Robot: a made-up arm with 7 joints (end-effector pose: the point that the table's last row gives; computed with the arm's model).
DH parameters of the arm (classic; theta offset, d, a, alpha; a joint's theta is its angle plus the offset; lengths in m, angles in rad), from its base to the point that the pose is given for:
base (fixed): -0.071 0 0 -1.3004
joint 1: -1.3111 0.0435 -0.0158 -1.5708
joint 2: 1.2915 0 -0.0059 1.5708
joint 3: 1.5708 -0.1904 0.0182 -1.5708
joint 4: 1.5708 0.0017 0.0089 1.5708
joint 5: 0 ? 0 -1.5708
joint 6: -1.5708 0 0.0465 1.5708
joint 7: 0 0 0 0
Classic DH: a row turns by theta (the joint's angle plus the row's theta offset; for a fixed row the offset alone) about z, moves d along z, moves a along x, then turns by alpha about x.
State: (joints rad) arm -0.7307 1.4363 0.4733 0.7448 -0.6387 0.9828 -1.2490
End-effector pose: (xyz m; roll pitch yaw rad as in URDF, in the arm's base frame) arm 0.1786 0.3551 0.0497 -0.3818 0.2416 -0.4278
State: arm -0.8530 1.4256 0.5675 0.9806 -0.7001 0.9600 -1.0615
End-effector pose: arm 0.1691 0.3715 0.0384 -0.5346 0.0595 -0.2195
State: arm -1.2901 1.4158 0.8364 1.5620 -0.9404 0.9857 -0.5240
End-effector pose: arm 0.1948 0.3584 0.0146 -1.3170 -0.2088 0.0627
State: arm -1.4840 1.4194 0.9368 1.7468 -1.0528 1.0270 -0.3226
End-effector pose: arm 0.2172 0.3349 0.0280 -1.6089 -0.2915 -0.0080
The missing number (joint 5, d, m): 0.145
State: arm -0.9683 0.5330 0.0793 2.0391 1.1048 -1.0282 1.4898
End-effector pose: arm 0.2092 0.1621 -0.2650 0.8106 -0.4015 0.4524
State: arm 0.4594 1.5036 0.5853 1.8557 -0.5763 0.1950 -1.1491
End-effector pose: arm -0.1109 0.4027 0.0086 0.5965 0.9830 1.3248
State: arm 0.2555 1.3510 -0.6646 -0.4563 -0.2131 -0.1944 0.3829
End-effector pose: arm 0.0618 0.1356 -0.1846 0.5599 0.4835 -0.5333
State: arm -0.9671 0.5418 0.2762 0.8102 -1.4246 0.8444 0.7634
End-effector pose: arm 0.3272 0.1538 -0.1210 -1.0179 0.9805 -0.0948
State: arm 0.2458 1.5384 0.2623 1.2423 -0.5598 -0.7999 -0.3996
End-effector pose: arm 0.0663 0.4047 0.0002 1.2689 0.1884 0.4527
